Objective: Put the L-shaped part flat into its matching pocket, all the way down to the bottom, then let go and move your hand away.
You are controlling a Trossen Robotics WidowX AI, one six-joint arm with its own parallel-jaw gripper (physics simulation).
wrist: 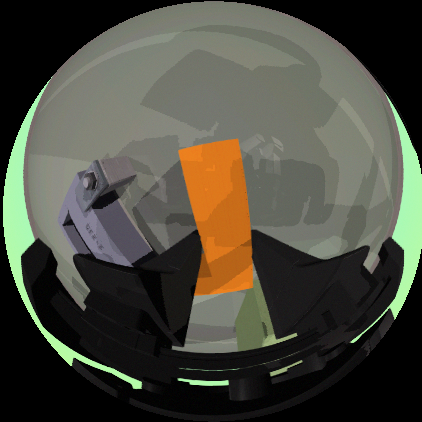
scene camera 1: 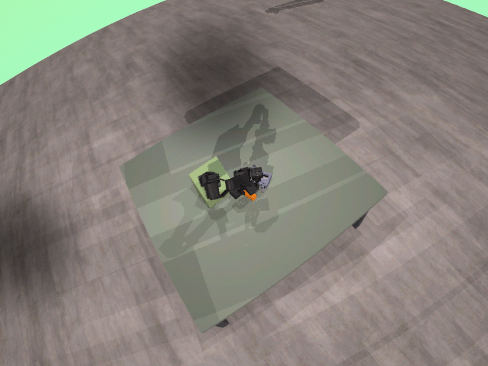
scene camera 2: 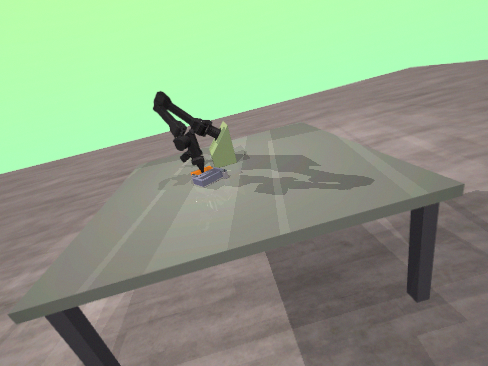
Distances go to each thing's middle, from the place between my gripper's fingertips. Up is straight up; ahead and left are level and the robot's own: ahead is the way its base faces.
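Scene:
The orange L-shaped part (wrist: 213,172) is here, and my hand is right at it.

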